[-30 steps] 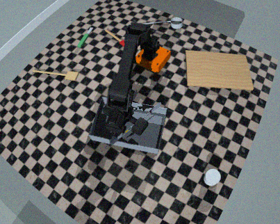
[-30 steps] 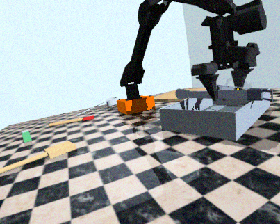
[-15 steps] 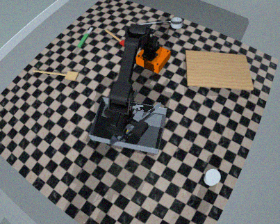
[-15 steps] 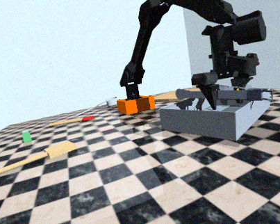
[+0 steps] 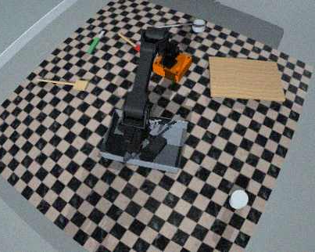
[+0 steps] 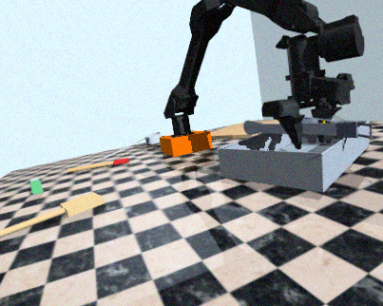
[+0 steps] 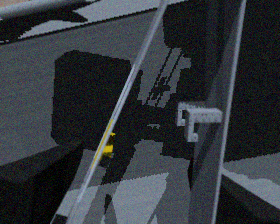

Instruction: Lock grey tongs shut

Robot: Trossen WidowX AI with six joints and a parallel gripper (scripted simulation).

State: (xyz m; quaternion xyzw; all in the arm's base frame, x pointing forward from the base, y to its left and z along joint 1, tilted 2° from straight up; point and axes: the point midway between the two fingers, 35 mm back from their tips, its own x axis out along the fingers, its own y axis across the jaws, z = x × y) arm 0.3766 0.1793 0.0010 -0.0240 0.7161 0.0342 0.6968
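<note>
The grey roasting tin is 20 mm behind my gripper tip and 10 mm to the right of it. Round my gripper tip: yellow mark: 40 mm above, 20 mm to the left, 20 mm ahead; then tongs arm: 40 mm above, 30 mm to the right, 30 mm behind; then white disc: 410 mm to the left, 50 mm behind, 10 mm below.
</note>
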